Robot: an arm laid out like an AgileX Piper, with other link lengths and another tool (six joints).
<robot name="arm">
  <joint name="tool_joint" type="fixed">
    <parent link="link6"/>
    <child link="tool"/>
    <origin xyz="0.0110 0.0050 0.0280" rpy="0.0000 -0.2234 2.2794"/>
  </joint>
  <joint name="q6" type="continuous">
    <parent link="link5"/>
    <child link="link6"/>
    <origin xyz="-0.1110 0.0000 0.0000" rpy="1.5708 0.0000 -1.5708"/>
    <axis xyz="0 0 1"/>
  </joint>
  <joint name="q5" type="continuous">
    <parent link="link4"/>
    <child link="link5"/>
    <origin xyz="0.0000 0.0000 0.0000" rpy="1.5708 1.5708 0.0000"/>
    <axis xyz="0 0 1"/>
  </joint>
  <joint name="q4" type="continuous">
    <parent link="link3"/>
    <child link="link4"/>
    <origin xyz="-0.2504 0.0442 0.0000" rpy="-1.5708 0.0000 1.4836"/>
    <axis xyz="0 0 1"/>
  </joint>
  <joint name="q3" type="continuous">
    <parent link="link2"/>
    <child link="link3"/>
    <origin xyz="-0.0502 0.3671 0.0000" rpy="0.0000 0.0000 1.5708"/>
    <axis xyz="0 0 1"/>
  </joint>
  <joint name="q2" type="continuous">
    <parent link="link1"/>
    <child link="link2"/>
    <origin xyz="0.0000 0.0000 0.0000" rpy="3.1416 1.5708 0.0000"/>
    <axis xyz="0 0 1"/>
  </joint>
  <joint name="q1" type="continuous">
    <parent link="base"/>
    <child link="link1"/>
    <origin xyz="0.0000 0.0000 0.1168" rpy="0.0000 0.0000 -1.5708"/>
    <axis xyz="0 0 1"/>
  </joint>
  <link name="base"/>
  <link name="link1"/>
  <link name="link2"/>
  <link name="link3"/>
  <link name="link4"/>
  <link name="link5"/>
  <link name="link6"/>
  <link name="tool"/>
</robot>
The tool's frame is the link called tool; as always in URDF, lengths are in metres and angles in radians. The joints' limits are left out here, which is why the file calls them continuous.
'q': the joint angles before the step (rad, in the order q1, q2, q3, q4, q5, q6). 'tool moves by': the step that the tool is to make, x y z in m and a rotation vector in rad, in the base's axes. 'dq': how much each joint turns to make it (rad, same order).
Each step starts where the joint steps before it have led.
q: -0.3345, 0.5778, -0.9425, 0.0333, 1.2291, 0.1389
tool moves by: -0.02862, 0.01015, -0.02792, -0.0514, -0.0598, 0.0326
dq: -0.0001, -0.1451, 0.1059, 0.0053, -0.0326, -0.0464
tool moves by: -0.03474, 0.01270, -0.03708, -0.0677, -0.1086, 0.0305
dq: 0.0001, -0.2078, 0.1162, 0.0085, -0.0314, -0.0454
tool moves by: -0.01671, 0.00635, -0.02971, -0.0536, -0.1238, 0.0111
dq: 0.0000, -0.1645, 0.0951, 0.0068, -0.0643, -0.0200
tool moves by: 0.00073, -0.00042, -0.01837, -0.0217, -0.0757, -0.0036
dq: 0.0000, -0.0764, 0.0772, 0.0006, -0.0796, 0.0014
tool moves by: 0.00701, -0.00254, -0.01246, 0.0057, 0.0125, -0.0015
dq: -0.0001, -0.0029, 0.0534, 0.0003, -0.0368, -0.0001
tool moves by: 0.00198, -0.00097, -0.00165, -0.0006, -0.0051, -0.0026
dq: 0.0001, 0.0000, 0.0116, -0.0019, -0.0167, 0.0023
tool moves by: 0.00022, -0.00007, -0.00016, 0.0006, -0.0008, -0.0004
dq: 0.0000, 0.0000, 0.0012, 0.0000, -0.0018, 0.0008
